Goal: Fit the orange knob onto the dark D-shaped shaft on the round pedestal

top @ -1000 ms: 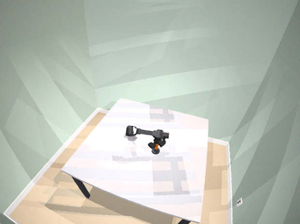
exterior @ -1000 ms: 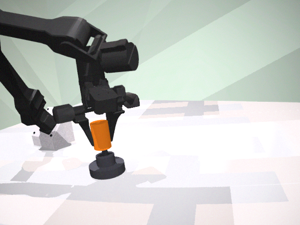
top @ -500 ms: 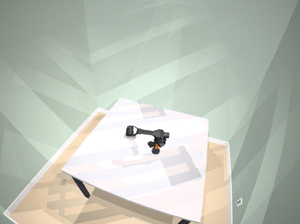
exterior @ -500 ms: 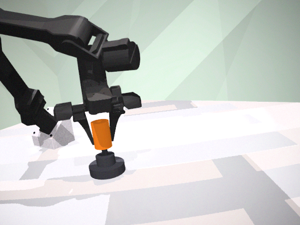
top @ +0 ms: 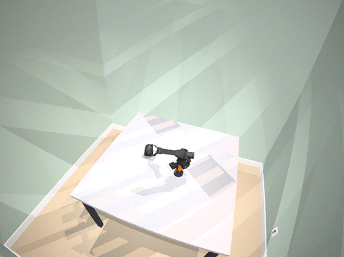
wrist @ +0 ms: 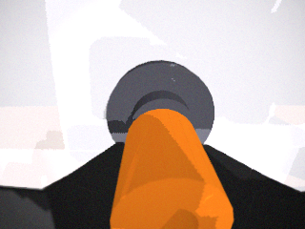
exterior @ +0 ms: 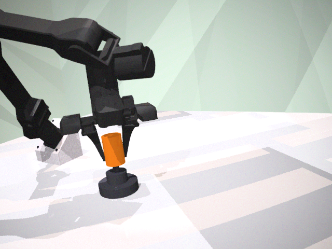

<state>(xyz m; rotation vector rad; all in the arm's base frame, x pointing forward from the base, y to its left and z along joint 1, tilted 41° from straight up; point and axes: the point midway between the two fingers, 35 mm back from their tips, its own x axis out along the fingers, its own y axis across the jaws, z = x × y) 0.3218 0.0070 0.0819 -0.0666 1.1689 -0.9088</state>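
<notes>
My gripper tip is now 20 mm below the orange knob. Also, from my gripper tip: dark round pedestal: 40 mm below.
</notes>
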